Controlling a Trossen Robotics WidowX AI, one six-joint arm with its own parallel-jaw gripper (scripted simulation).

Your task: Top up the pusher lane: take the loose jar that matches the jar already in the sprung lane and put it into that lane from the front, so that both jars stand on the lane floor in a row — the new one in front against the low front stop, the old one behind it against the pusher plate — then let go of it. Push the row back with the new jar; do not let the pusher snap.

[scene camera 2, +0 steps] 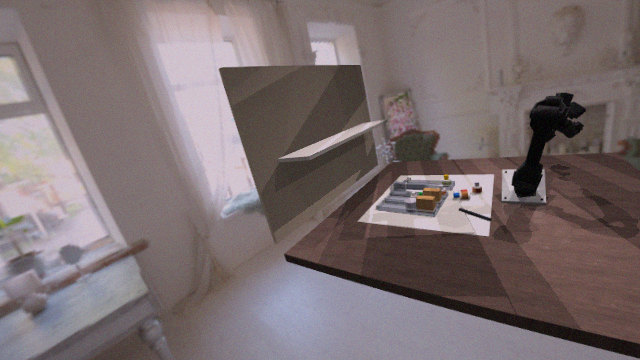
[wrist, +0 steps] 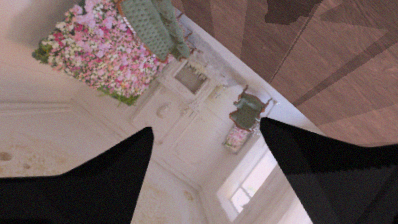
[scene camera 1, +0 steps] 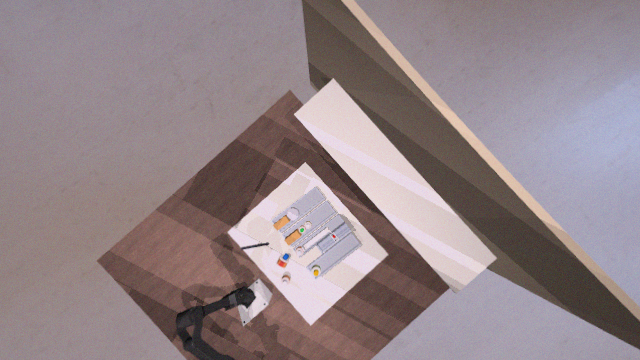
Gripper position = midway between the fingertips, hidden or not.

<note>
My gripper (wrist: 207, 127) is open, holding nothing. Also in view: a pale shelf (scene camera 1: 405, 198).
The pale shelf shows as well in scene camera 2 (scene camera 2: 310, 152).
</note>
